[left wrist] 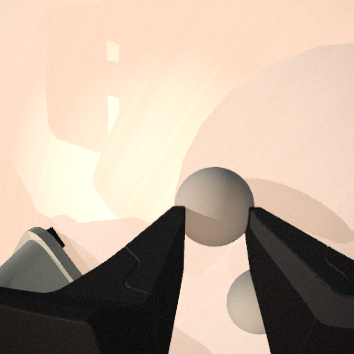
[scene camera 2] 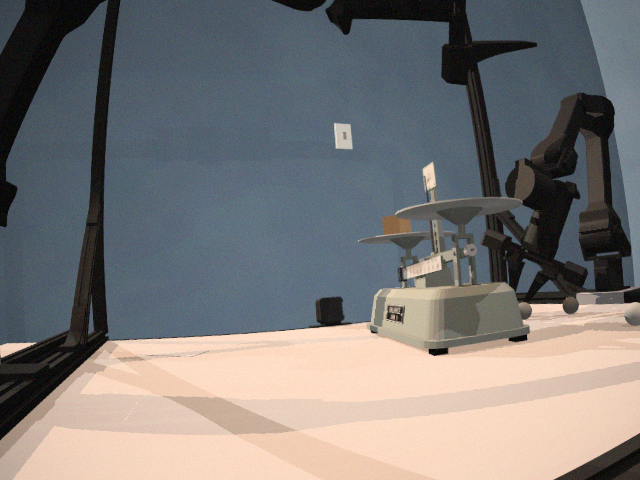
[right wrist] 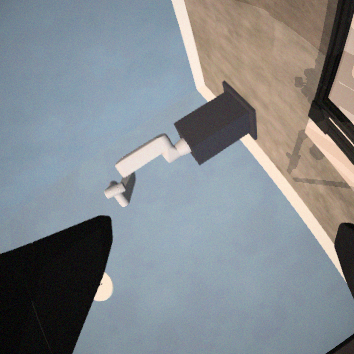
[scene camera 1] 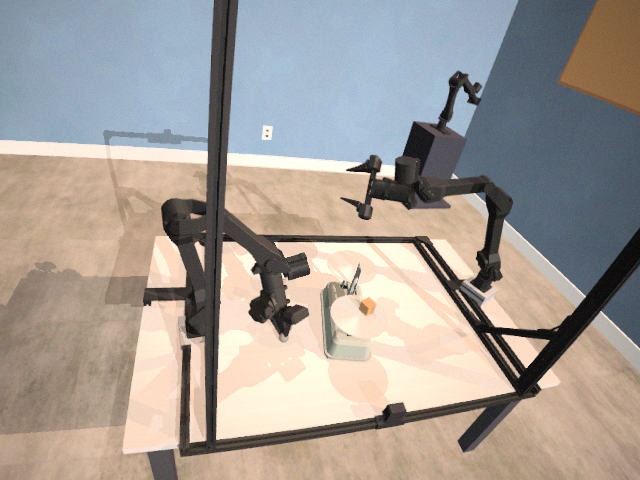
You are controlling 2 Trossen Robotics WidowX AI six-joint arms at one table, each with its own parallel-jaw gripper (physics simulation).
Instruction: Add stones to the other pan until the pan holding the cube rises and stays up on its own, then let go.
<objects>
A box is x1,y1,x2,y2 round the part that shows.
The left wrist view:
my left gripper: [0,205,353,353]
grey balance scale: [0,226,81,291]
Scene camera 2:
my left gripper: [480,211,587,302]
grey balance scale: [358,161,529,355]
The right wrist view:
my right gripper: [0,215,353,353]
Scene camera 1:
my left gripper: [248,283,308,336]
my right gripper: [340,155,394,219]
grey balance scale: [320,250,386,361]
</objects>
